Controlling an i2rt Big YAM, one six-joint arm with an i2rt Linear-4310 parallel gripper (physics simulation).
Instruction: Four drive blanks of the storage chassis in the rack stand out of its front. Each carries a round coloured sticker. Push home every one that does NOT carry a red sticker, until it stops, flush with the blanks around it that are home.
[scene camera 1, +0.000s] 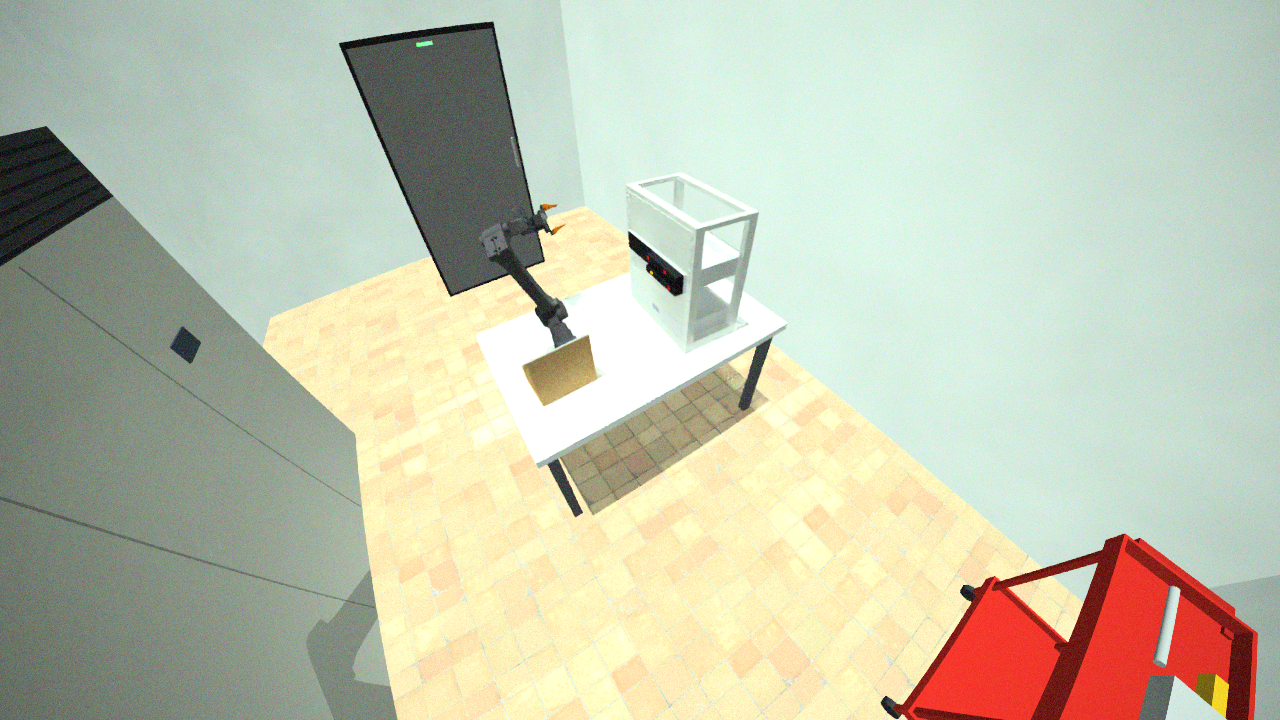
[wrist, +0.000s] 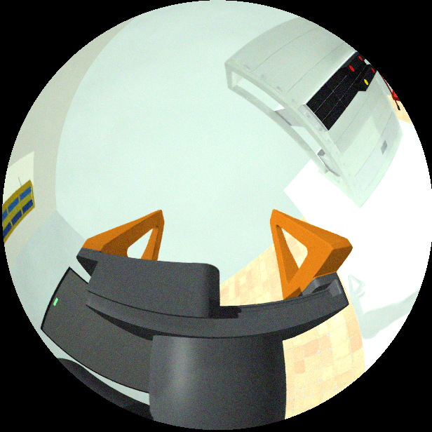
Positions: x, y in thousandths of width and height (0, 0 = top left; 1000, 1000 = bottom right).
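There's a white rack (scene camera 1: 534, 347), (wrist: 830, 321), so you'd find the rack in the scene camera and in my wrist view as well. My gripper (wrist: 501, 499) is there in the wrist view too.
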